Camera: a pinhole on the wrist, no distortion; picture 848 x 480 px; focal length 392.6 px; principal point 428.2 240.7 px. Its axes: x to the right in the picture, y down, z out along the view. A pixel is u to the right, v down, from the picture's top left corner.
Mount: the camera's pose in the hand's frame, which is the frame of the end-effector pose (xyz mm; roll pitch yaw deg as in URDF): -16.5 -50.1 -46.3 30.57 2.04 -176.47
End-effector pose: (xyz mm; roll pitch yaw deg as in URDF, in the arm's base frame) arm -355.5 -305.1 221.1 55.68 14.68 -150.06
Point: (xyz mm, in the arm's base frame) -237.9 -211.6 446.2
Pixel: 691 111
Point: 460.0 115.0 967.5
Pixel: outside the picture
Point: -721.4 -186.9 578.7
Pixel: 279 291
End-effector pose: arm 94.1 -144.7 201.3 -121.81 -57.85 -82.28
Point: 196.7 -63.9 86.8
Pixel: 765 465
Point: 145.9 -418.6 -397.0
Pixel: 628 55
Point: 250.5 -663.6 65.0
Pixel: 268 113
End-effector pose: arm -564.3 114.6 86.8 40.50 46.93 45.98
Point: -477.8 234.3 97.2
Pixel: 143 109
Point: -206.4 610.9 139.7
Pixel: 88 103
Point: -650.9 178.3 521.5
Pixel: 749 32
